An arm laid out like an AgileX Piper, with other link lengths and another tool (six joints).
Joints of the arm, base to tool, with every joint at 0 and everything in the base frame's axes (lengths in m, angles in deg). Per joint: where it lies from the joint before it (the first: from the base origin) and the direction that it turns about. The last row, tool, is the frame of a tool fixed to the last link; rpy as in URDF.
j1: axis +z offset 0 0 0.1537
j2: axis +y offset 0 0 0
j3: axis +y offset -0.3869 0 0.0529
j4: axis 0.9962 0 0.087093 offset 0.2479 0 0.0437
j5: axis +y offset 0 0 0
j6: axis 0.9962 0 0.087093 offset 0.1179 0 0.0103
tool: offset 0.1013 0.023 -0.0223 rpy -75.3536 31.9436 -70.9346
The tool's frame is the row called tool.
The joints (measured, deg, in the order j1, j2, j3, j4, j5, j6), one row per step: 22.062, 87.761, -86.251, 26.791, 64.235, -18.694; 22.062, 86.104, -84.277, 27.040, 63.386, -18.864; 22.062, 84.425, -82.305, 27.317, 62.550, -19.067; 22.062, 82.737, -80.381, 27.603, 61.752, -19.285; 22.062, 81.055, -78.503, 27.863, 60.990, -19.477; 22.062, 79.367, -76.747, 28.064, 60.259, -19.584; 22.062, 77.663, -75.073, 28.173, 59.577, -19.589; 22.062, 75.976, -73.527, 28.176, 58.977, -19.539; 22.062, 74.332, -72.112, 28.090, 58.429, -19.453; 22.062, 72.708, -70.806, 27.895, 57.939, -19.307; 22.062, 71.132, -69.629, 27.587, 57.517, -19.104; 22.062, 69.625, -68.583, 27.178, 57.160, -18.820; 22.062, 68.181, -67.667, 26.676, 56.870, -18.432; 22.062, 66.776, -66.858, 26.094, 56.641, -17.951; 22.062, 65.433, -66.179, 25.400, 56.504, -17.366
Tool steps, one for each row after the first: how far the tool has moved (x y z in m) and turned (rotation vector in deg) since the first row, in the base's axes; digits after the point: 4 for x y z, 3 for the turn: -0.0085, -0.0031, 0.0006, 0.366, -0.401, -0.238; -0.0171, -0.0063, 0.0010, 0.748, -0.822, -0.449; -0.0258, -0.0094, 0.0013, 1.138, -1.269, -0.636; -0.0345, -0.0127, 0.0015, 1.512, -1.718, -0.834; -0.0430, -0.0160, 0.0020, 1.893, -2.235, -1.087; -0.0514, -0.0195, 0.0025, 2.241, -2.779, -1.397; -0.0596, -0.0232, 0.0031, 2.523, -3.368, -1.713; -0.0674, -0.0270, 0.0038, 2.753, -4.009, -2.030; -0.0749, -0.0309, 0.0044, 2.921, -4.694, -2.365; -0.0820, -0.0350, 0.0050, 3.015, -5.410, -2.710; -0.0886, -0.0391, 0.0056, 3.050, -6.125, -3.085; -0.0947, -0.0433, 0.0063, 3.046, -6.827, -3.508; -0.1006, -0.0475, 0.0071, 3.013, -7.522, -3.975; -0.1061, -0.0518, 0.0079, 2.919, -8.193, -4.484
